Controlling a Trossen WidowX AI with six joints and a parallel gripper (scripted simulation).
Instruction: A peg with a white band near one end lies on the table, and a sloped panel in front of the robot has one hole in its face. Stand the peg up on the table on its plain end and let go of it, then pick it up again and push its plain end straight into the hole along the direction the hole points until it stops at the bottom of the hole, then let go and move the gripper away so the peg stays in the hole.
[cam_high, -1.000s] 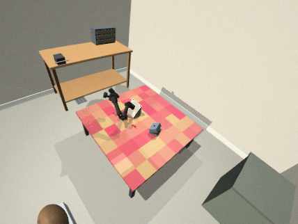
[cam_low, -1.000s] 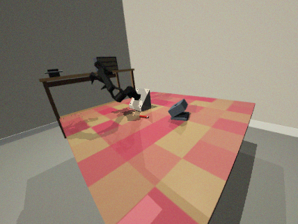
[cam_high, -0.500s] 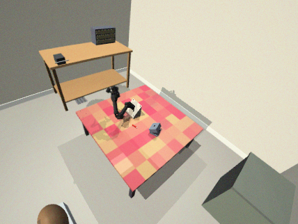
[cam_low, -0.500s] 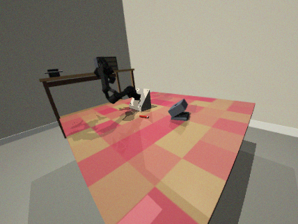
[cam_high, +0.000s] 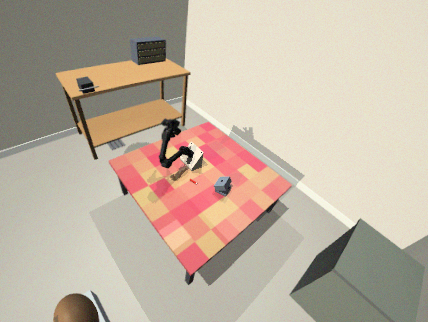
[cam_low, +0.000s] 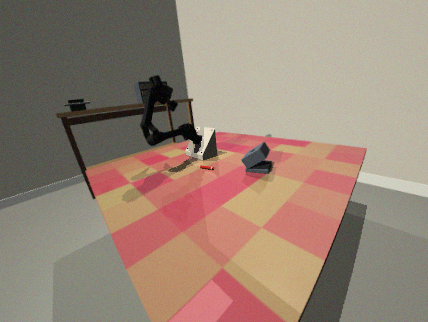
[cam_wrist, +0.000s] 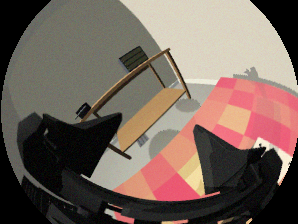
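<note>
Now: gripper tip 46 cm short of the red peg, 4 cm to the left of it and 36 cm above it. The rest, counted from my gripper tip: grey-blue sloped panel (65 cm ahead, 12 cm to the left, 30 cm below).
</note>
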